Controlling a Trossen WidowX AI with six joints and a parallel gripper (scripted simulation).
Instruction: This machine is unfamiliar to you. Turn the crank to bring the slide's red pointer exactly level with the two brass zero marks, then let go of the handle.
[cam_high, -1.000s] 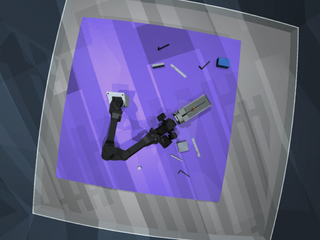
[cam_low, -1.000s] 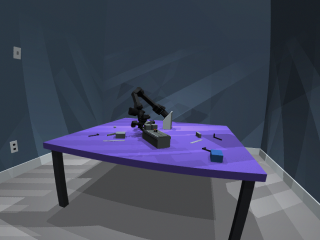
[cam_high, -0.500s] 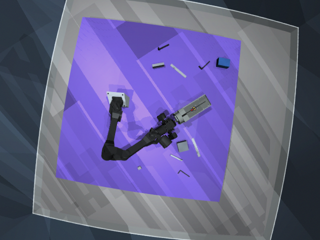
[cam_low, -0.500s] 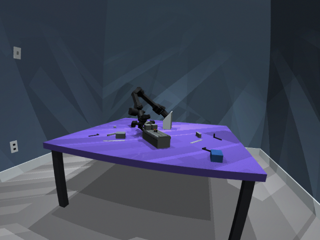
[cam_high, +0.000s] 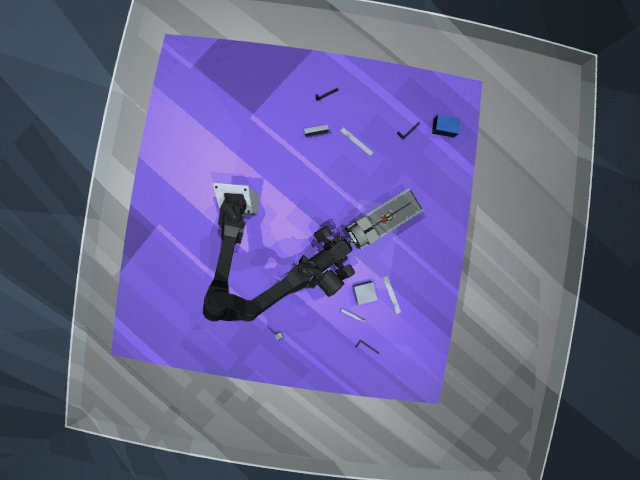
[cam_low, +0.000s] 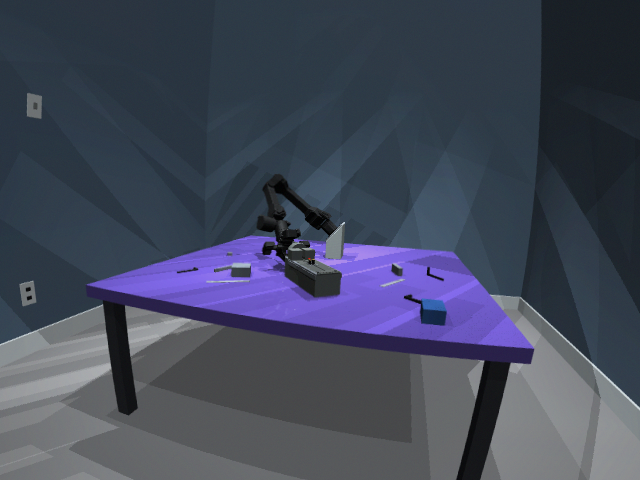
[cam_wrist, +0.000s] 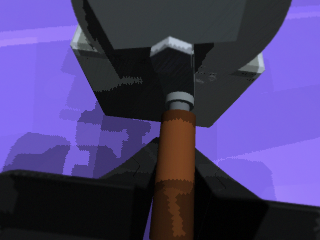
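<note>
The brown crank handle is 30 mm above my gripper tip, 20 mm behind it and 10 mm to the right of it. Round my gripper tip: dark L-shaped key: 370 mm to the right, 100 mm ahead, 30 mm below; red pointer: 110 mm ahead, 90 mm to the left, 50 mm above; grey block: 170 mm to the right, 80 mm ahead, 10 mm below.
</note>
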